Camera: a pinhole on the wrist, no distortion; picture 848 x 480 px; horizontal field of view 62.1 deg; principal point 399.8 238.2 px. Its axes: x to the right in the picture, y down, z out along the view. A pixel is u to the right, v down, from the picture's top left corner.
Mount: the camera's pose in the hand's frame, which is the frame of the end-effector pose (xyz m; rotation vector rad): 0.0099 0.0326 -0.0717 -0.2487 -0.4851 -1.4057
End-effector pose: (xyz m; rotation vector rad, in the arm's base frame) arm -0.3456 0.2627 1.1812 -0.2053 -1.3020 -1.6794
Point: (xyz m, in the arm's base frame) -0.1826 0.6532 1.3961
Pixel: 345.2 109.8
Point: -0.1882 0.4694 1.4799
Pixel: 193.7 344.2
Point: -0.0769 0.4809 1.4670
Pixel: 40.7 231.5
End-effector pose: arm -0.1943 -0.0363 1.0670 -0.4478 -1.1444 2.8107
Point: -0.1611 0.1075 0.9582
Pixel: behind the camera
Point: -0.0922 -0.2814 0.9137
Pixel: outside the picture
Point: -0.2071 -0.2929 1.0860
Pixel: 388.8 252.1
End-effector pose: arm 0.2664 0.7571 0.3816 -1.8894 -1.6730 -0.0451
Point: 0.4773 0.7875 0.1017
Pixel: 118.9 275.8
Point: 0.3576 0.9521 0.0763
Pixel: 449.4 465.0
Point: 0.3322 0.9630 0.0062
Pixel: 481.5 409.6
